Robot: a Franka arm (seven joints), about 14 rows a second.
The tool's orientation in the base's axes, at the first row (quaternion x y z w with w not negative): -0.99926, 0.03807, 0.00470, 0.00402
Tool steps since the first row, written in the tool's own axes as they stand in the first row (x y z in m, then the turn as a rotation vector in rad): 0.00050, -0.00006, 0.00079, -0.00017, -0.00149, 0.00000; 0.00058, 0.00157, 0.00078, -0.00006, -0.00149, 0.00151; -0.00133, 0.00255, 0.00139, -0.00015, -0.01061, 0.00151; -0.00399, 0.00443, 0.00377, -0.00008, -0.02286, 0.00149; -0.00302, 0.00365, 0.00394, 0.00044, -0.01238, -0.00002; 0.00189, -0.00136, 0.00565, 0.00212, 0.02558, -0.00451; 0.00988, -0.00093, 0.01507, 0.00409, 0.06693, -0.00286; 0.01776, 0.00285, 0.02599, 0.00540, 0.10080, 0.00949; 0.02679, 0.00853, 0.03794, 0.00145, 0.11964, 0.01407
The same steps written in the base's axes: 0.00050, 0.00003, -0.00079, -0.00006, 0.00150, 0.00001; 0.00045, -0.00160, -0.00080, 0.00004, 0.00150, -0.00150; -0.00153, -0.00243, -0.00140, 0.00064, 0.01060, -0.00143; -0.00435, -0.00408, -0.00377, 0.00165, 0.02281, -0.00131; -0.00332, -0.00338, -0.00394, 0.00138, 0.01231, 0.00011; 0.00194, 0.00126, -0.00566, 0.00021, -0.02570, 0.00429; 0.00978, 0.00030, -0.01516, -0.00099, -0.06707, 0.00231; 0.01725, -0.00397, -0.02618, -0.00238, -0.10084, -0.01032; 0.02572, -0.01022, -0.03826, -0.00779, -0.11928, -0.01500
